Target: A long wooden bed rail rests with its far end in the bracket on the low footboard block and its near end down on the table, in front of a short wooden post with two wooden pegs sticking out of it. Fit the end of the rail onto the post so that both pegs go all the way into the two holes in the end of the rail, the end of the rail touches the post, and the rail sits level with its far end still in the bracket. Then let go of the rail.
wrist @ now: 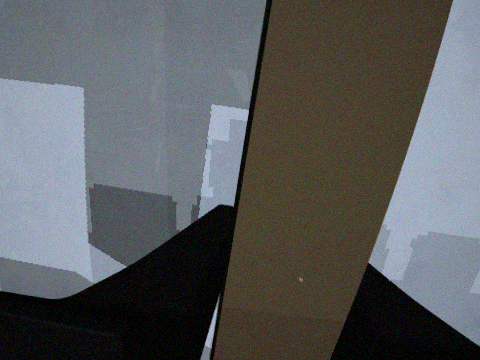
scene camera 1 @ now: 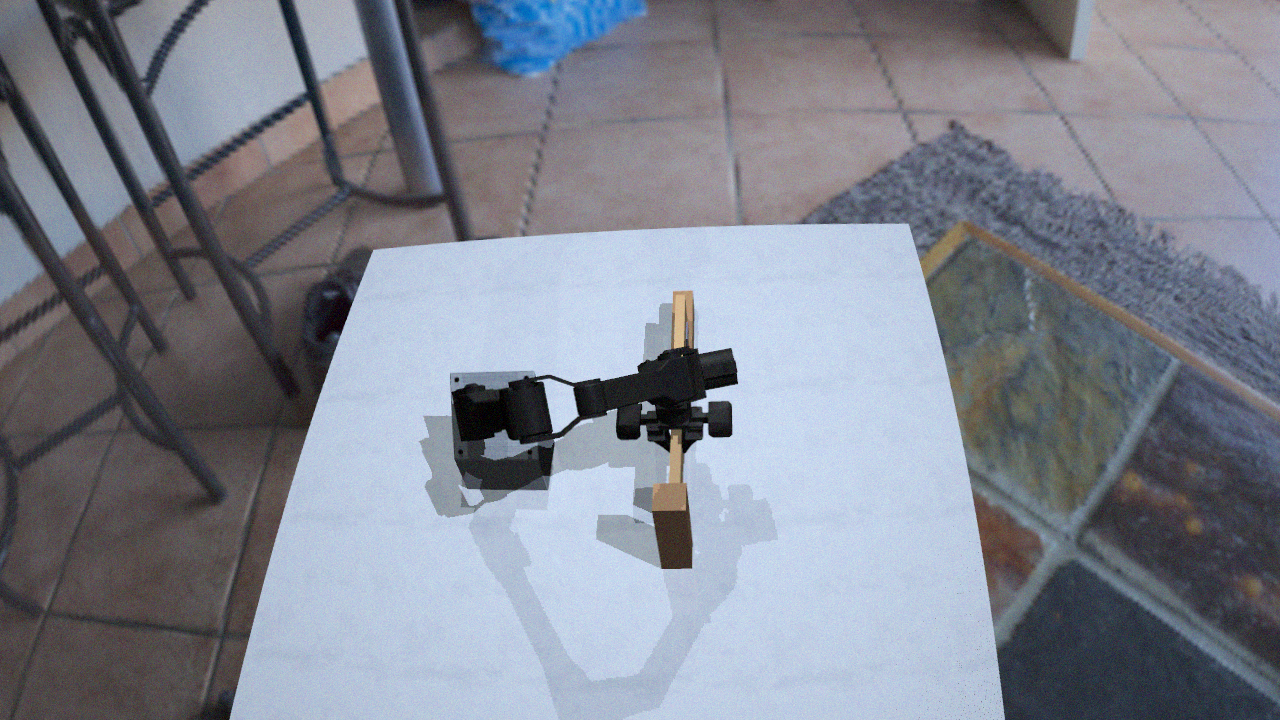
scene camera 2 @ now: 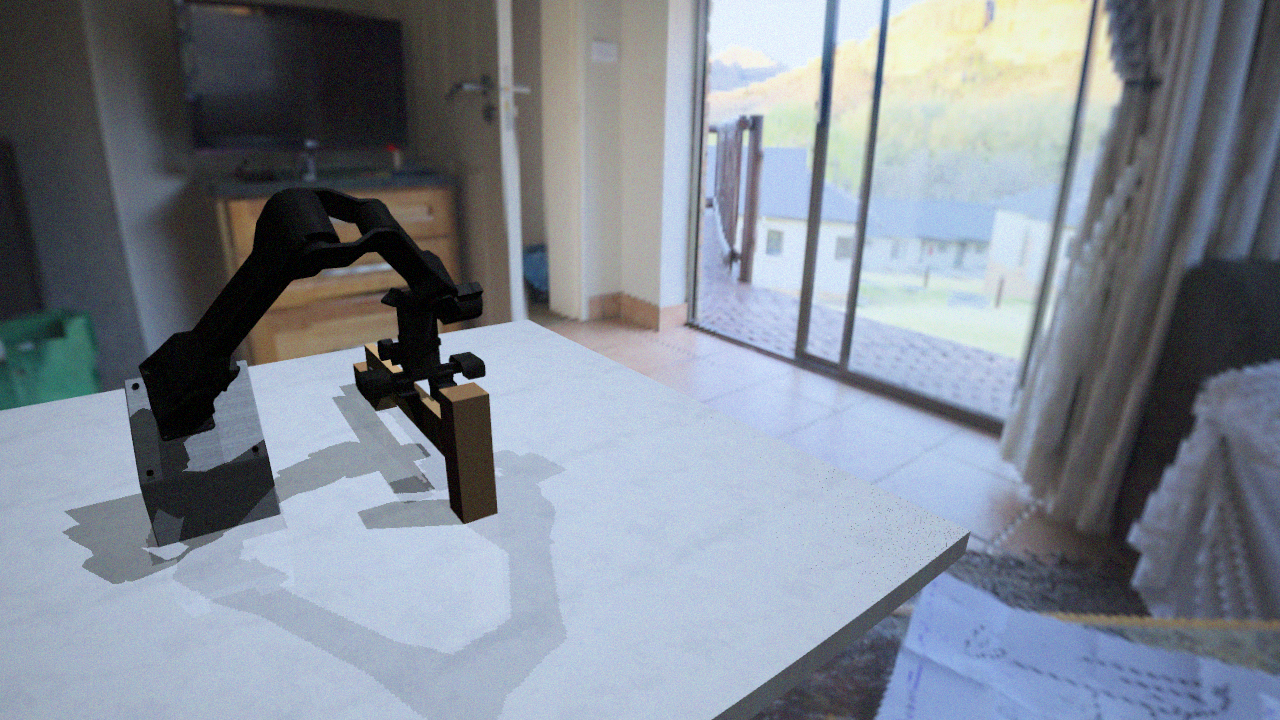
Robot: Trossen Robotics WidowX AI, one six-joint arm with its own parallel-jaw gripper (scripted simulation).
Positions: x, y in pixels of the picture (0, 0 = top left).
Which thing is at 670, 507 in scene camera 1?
A short wooden post.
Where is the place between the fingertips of my gripper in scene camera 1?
678, 451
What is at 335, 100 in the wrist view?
A long wooden rail.
